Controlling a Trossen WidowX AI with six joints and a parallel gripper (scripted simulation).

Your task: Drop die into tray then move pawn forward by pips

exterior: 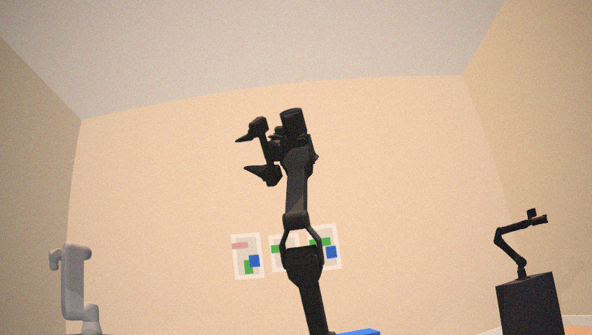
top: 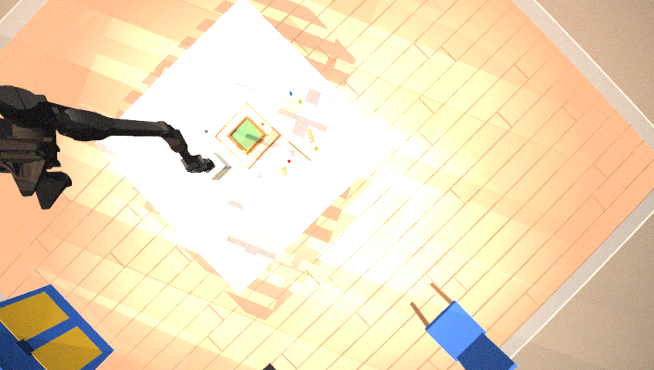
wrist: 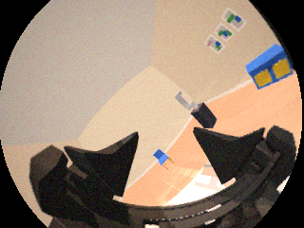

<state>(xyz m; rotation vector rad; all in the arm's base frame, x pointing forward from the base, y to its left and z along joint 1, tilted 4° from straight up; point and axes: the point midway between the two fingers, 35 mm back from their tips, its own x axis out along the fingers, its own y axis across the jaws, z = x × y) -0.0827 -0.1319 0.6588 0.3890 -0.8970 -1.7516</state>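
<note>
The green dice tray is 750 mm below my gripper tip, 320 mm ahead of it and 160 mm to the left of it. From my gripper tip the other things lie so: blue pawn 740 mm below, 690 mm ahead, 170 mm to the left; then red pawn 740 mm below, 400 mm ahead, 120 mm to the right.
</note>
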